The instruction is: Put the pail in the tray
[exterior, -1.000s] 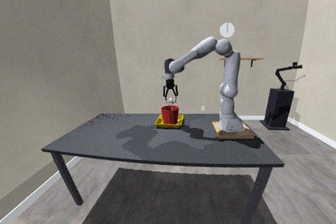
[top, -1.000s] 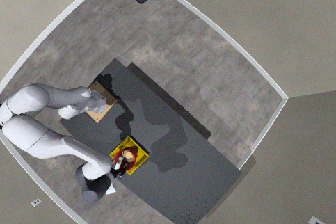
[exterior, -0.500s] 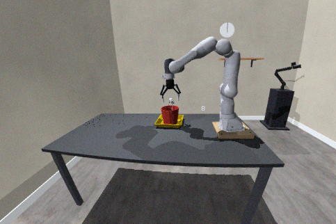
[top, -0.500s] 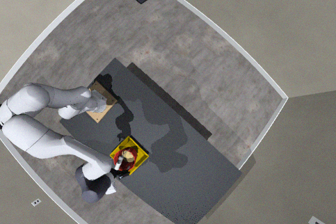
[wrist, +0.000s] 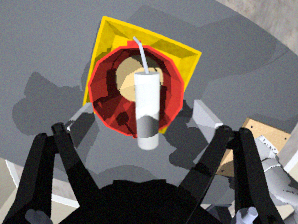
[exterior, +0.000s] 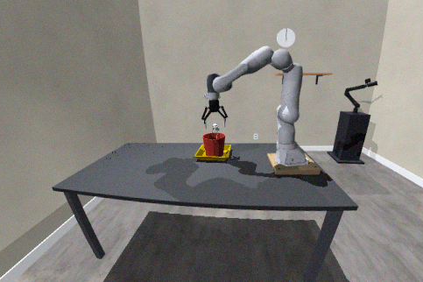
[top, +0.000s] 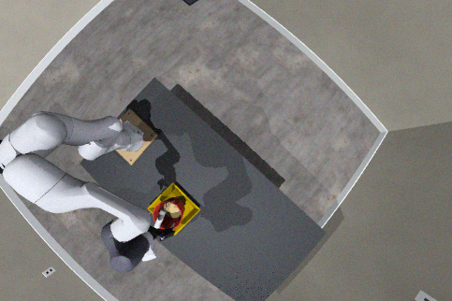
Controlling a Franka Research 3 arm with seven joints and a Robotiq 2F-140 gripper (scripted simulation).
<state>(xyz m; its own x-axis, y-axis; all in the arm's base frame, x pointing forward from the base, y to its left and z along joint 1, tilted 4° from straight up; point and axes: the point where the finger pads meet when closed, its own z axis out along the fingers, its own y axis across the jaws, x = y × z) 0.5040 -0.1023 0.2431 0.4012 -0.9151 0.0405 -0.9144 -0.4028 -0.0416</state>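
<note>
My hand is 4 cm above the pail wire handle. The rest, counted from my hand: red pail 10 cm below, 1 cm to the left, 1 cm ahead; yellow drip tray 23 cm below, 2 cm ahead, 1 cm to the left.
</note>
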